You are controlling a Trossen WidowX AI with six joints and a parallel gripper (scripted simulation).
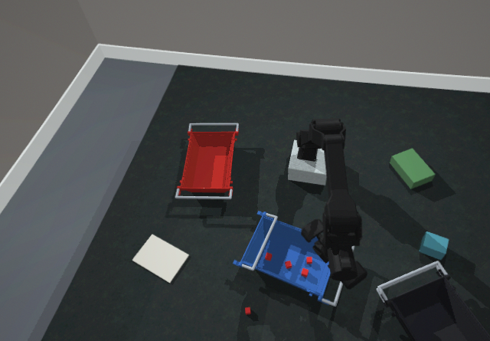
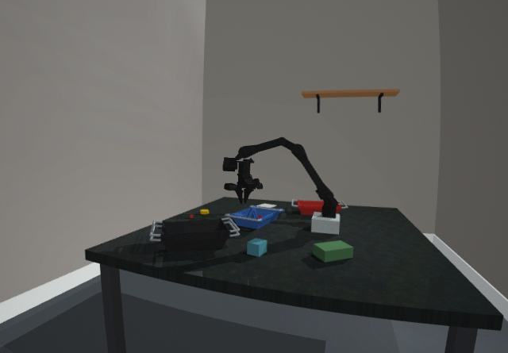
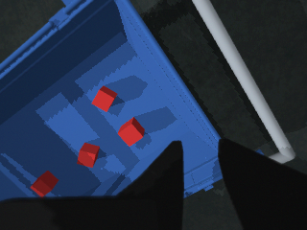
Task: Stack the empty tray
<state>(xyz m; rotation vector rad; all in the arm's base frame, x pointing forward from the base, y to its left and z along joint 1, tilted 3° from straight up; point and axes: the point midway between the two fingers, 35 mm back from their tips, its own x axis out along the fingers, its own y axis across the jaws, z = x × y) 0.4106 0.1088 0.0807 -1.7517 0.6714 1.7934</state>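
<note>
The red tray lies 45 cm to the right of my gripper tip, 33 cm behind it and 8 cm below it. The rest, counted from my gripper tip: small red cube (21 cm to the right, 13 cm ahead, 11 cm below); then teal cube (29 cm to the left, 16 cm behind, 10 cm below); then green block (44 cm behind, 24 cm to the left, 10 cm below).
</note>
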